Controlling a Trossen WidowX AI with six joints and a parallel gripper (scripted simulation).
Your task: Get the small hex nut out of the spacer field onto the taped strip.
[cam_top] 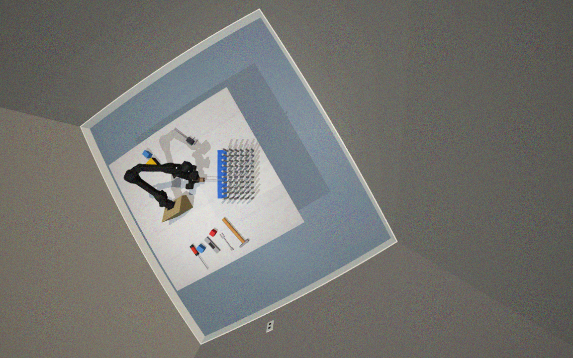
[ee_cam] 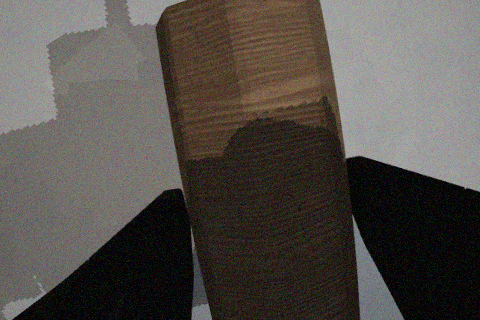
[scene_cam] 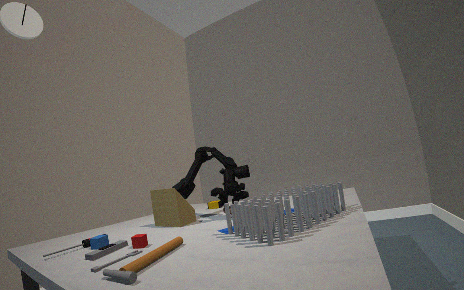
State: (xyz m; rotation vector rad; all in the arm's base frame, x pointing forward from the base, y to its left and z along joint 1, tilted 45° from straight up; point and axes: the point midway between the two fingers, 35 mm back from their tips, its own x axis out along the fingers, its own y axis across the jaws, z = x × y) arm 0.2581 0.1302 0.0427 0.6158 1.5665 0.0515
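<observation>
The blue taped strip is 180 mm ahead of my gripper tip, 40 mm below it and 30 mm to the right of it. Round my gripper tip: wrench: 560 mm to the right, 30 mm below, 10 mm behind; then grey bar: 540 mm to the right, 140 mm behind, 20 mm below; then red cube: 440 mm to the right, 80 mm behind, 20 mm below.
</observation>
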